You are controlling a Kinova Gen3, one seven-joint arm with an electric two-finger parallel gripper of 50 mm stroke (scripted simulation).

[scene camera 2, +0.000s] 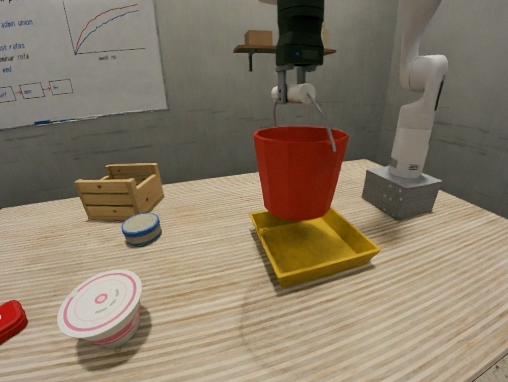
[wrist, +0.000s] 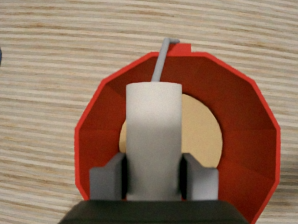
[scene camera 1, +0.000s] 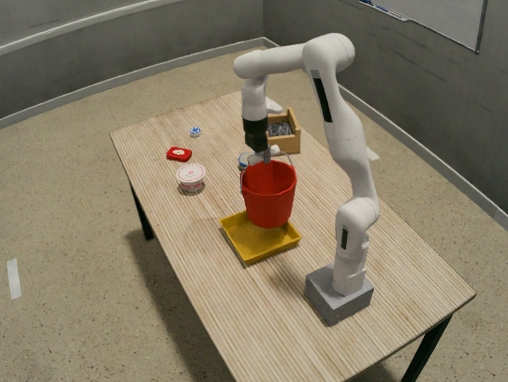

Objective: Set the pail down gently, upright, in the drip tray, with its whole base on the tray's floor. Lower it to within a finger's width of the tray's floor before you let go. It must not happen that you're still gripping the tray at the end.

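A red pail, a blue-rimmed round tin and a yellow drip tray appear in the pictures, and so does the gripper, which scene camera 1 and the wrist view show as well.
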